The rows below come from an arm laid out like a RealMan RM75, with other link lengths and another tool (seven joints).
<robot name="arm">
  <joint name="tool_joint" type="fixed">
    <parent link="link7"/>
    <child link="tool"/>
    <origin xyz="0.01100 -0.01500 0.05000" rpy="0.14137 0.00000 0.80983"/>
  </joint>
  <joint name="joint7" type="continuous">
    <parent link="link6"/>
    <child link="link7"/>
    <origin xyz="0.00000 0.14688 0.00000" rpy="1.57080 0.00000 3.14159"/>
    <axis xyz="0 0 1"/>
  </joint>
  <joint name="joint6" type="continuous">
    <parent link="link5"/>
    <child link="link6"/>
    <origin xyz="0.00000 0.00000 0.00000" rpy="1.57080 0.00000 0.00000"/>
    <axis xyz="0 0 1"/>
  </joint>
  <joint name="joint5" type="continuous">
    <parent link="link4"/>
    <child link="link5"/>
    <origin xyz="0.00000 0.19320 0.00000" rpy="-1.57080 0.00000 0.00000"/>
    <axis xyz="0 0 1"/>
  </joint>
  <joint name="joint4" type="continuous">
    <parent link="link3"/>
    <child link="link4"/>
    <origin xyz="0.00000 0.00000 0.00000" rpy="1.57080 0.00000 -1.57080"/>
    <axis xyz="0 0 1"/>
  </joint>
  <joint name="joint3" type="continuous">
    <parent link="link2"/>
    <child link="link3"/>
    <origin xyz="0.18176 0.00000 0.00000" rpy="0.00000 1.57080 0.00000"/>
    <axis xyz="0 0 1"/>
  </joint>
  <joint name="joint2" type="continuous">
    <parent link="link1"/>
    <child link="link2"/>
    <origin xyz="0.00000 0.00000 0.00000" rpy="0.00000 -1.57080 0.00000"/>
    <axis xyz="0 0 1"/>
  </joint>
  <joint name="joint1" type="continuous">
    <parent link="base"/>
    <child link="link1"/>
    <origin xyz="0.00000 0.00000 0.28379" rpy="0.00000 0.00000 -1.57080"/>
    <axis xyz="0 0 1"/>
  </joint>
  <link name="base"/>
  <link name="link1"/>
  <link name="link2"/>
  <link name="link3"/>
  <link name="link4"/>
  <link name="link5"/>
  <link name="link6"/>
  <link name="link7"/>
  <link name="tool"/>
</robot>
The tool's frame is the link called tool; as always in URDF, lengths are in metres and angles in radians. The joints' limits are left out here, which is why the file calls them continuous.
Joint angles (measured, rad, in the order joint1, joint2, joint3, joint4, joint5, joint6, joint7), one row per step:
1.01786, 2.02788, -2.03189, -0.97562, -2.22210, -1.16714, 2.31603
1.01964, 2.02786, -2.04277, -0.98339, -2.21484, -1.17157, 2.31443
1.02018, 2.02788, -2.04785, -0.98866, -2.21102, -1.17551, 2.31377
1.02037, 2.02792, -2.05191, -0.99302, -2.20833, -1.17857, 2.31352
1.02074, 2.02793, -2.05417, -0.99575, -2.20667, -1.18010, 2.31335
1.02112, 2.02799, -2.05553, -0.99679, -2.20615, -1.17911, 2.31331
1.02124, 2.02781, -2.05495, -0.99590, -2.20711, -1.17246, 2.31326
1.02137, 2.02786, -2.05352, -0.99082, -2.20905, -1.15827, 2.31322
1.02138, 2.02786, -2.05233, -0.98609, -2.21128, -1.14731, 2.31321
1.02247, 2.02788, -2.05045, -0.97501, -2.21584, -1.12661, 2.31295
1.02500, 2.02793, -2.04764, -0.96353, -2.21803, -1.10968, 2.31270
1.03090, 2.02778, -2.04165, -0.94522, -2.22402, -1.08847, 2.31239
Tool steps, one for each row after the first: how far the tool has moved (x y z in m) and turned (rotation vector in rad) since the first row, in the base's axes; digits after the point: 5 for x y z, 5 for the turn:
-0.00138, -0.00314, -0.00143, -0.01309, -0.00233, 0.00838
-0.00219, -0.00504, -0.00210, -0.02082, -0.00354, 0.01228
-0.00278, -0.00656, -0.00261, -0.02672, -0.00459, 0.01528
-0.00330, -0.00739, -0.00292, -0.03004, -0.00478, 0.01745
-0.00371, -0.00755, -0.00316, -0.03061, -0.00415, 0.01934
-0.00437, -0.00635, -0.00329, -0.02569, -0.00015, 0.02153
-0.00491, -0.00375, -0.00356, -0.01490, 0.00701, 0.02336
-0.00500, -0.00160, -0.00363, -0.00599, 0.01160, 0.02444
-0.00478, 0.00268, -0.00366, 0.01106, 0.01841, 0.02656
-0.00468, 0.00640, -0.00356, 0.02535, 0.02449, 0.02668
-0.00423, 0.01228, -0.00269, 0.04667, 0.02928, 0.02749

